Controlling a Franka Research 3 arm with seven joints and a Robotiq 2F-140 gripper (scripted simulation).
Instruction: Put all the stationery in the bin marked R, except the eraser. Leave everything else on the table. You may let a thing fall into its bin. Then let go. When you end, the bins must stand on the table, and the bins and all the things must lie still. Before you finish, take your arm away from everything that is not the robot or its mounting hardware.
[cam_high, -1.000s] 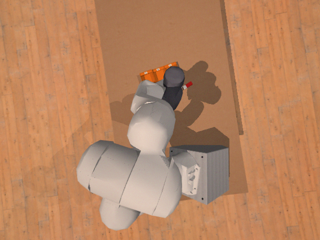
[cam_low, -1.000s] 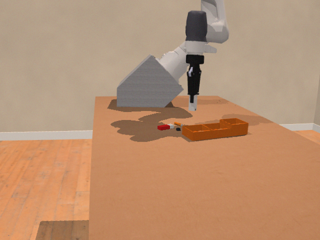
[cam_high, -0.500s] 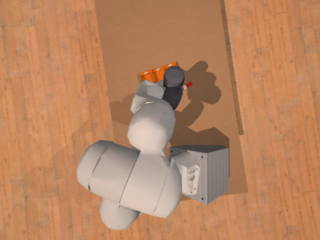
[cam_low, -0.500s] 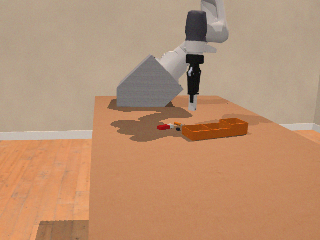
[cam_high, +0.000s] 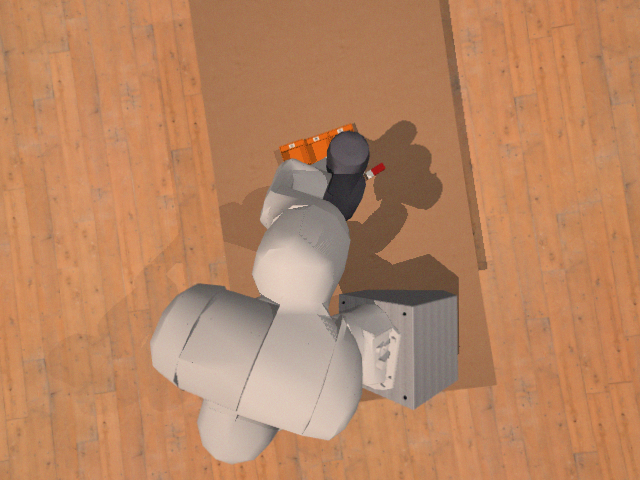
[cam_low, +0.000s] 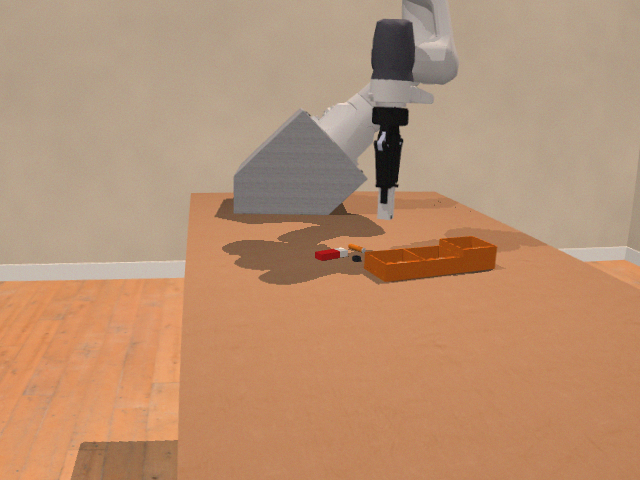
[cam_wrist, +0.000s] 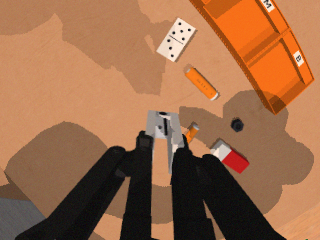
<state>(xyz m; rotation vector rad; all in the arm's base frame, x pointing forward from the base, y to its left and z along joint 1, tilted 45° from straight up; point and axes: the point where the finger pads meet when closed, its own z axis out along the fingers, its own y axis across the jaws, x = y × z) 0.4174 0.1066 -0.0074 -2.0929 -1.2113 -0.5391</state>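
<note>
The orange bin lies 140 mm ahead of my hand, 80 mm below it and 70 mm to the left of it. From my hand the other things lie so: small grey piece (30 mm below); white domino (90 mm below, 70 mm to the left, 50 mm ahead); small black piece (100 mm below, 90 mm ahead, 70 mm to the right).
</note>
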